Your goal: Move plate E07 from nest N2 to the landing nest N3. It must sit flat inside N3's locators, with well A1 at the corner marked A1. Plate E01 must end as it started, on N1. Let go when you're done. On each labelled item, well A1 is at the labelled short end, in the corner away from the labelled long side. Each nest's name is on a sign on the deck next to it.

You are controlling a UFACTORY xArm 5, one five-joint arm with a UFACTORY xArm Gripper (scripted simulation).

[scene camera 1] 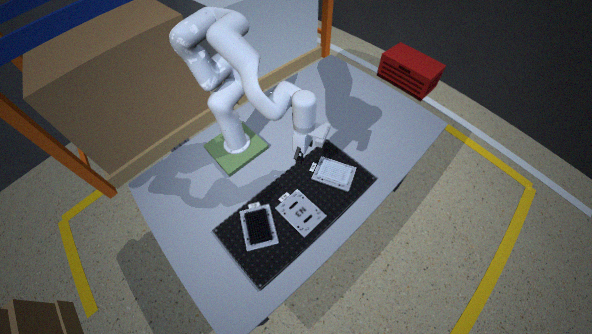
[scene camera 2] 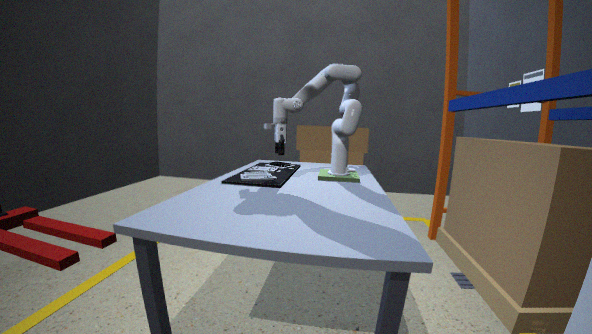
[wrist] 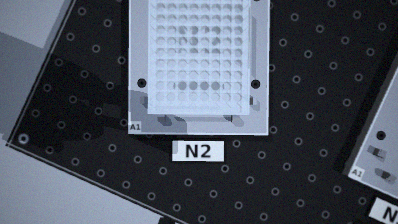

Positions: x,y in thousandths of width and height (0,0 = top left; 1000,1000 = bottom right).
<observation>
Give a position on a white well plate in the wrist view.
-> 496,288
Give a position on an N2 sign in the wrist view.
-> At 456,672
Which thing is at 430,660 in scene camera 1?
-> A black well plate.
</observation>
